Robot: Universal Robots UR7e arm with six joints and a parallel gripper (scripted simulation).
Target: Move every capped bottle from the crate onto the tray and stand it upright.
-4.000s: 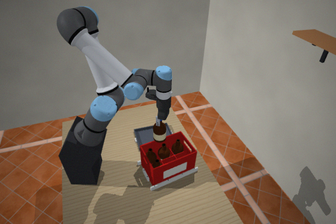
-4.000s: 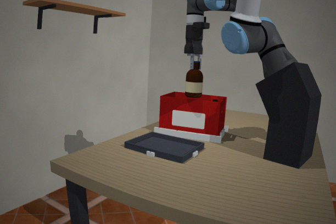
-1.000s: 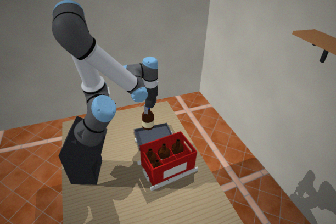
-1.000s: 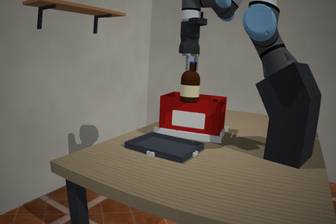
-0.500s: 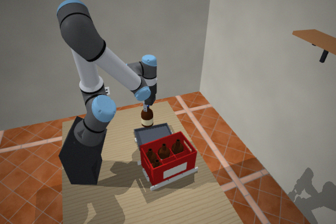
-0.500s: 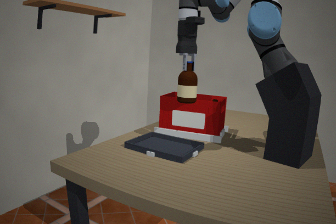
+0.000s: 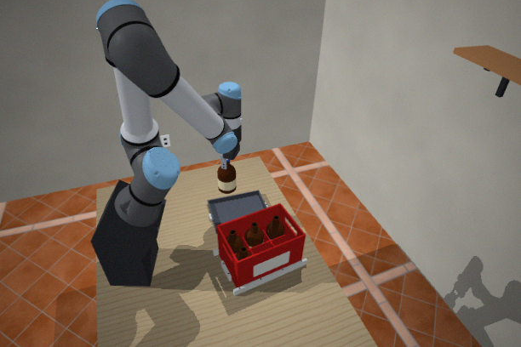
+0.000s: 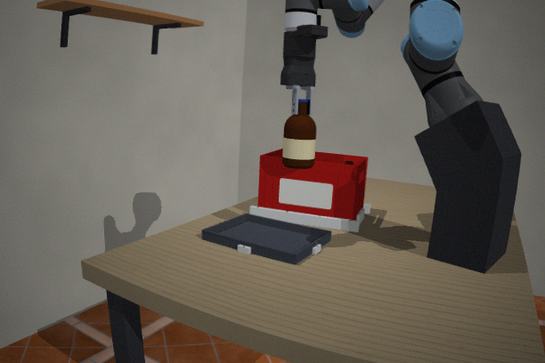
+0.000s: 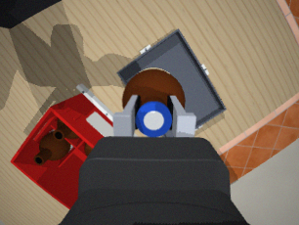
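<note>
Right now the dark grey tray is 5 cm ahead of my hand, 3 cm to the left of it and 31 cm below it. From my hand the other things lie so: red crate (8 cm ahead, 24 cm to the right, 24 cm below).
</note>
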